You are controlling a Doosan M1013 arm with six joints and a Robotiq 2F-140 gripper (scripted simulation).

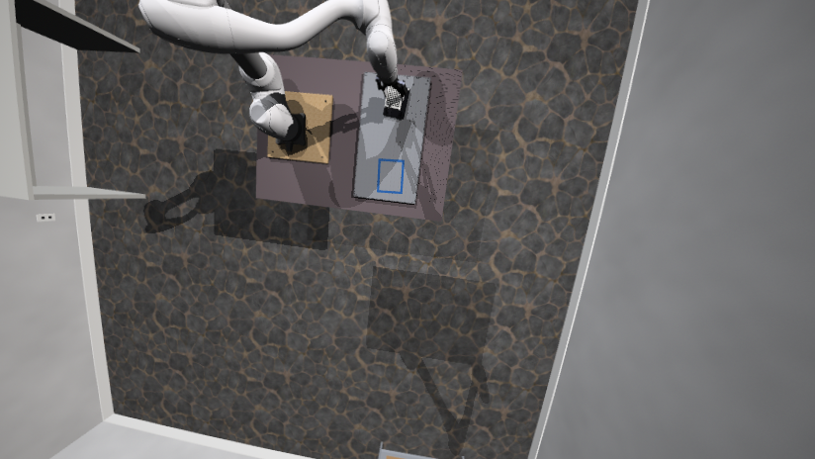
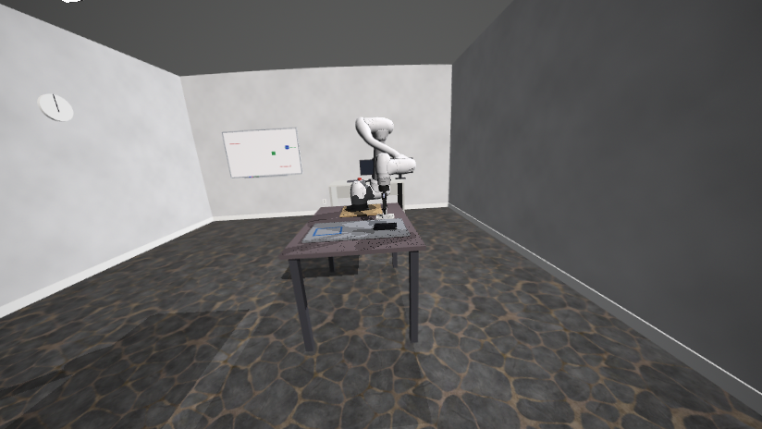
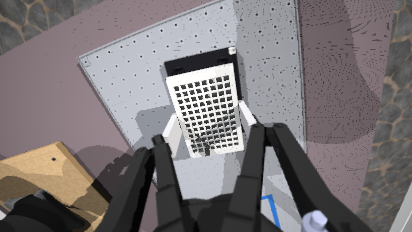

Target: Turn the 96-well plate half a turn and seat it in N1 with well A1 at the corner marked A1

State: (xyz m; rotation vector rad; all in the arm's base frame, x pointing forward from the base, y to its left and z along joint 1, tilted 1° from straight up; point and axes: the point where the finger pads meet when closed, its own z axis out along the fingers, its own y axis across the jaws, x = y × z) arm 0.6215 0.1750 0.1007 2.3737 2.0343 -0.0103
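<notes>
My gripper is now 10 cm above the black plate nest N1. The rest, counted from my hand: small white corner mark (6 cm ahead, 7 cm to the left, 9 cm below); then white 96-well plate (2 cm below).
</notes>
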